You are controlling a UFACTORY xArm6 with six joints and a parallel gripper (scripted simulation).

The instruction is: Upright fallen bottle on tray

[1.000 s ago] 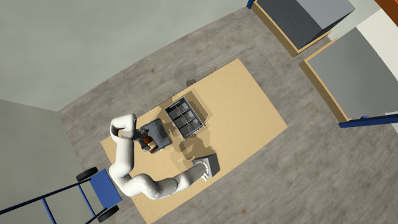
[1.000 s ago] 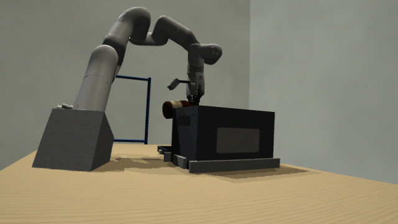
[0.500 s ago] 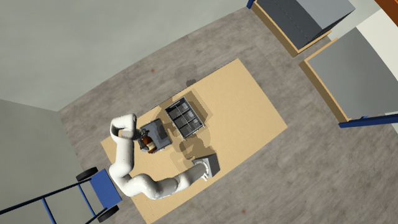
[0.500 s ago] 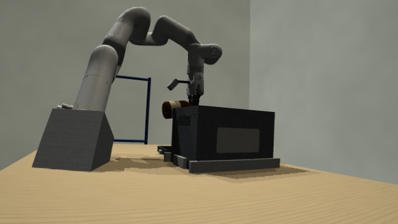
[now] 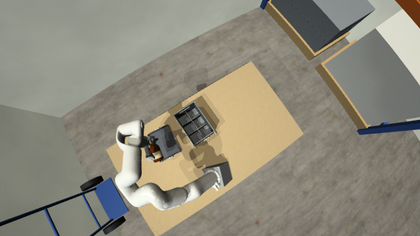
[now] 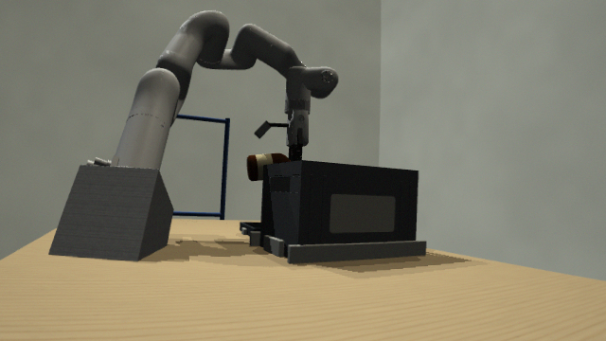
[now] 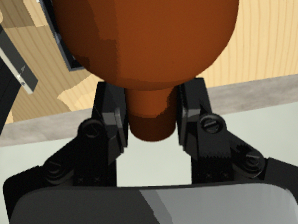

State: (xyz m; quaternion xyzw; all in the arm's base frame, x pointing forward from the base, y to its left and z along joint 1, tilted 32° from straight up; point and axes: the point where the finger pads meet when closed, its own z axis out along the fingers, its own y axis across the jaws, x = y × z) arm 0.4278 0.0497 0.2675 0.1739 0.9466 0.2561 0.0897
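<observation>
The brown bottle is 50 mm behind my hand, 20 mm to the left of it and 10 mm below it. Also, from my hand: dark tray 190 mm below, 30 mm to the right, 20 mm behind; then dark crate 320 mm to the right, 120 mm below, 70 mm behind.
</observation>
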